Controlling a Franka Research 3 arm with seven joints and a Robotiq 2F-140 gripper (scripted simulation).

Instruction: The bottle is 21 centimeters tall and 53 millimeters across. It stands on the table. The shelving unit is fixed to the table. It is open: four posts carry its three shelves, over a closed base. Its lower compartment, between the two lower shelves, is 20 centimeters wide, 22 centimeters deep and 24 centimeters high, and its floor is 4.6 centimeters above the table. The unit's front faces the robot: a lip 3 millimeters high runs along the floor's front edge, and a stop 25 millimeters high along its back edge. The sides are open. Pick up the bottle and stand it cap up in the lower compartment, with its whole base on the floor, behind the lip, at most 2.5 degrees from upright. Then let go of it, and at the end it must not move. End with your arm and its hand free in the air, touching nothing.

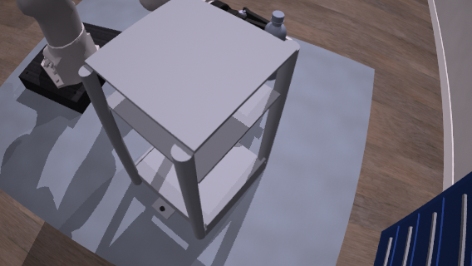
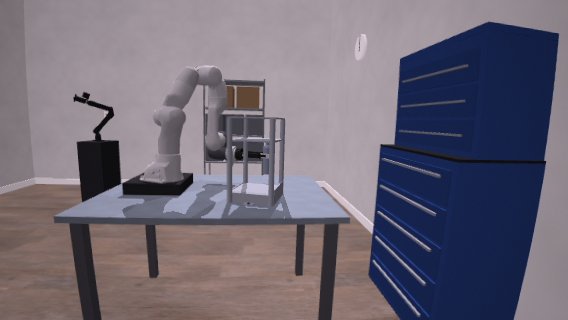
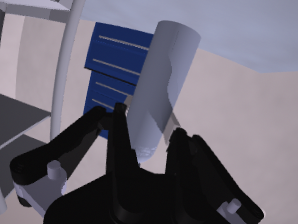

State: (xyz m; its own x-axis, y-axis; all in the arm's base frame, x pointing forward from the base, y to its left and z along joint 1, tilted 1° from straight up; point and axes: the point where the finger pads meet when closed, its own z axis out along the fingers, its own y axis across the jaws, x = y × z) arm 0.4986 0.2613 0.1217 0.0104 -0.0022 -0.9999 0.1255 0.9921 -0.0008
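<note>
My hand is 310 mm to the left of the shelving unit, 20 mm below it and 10 mm past it.
</note>
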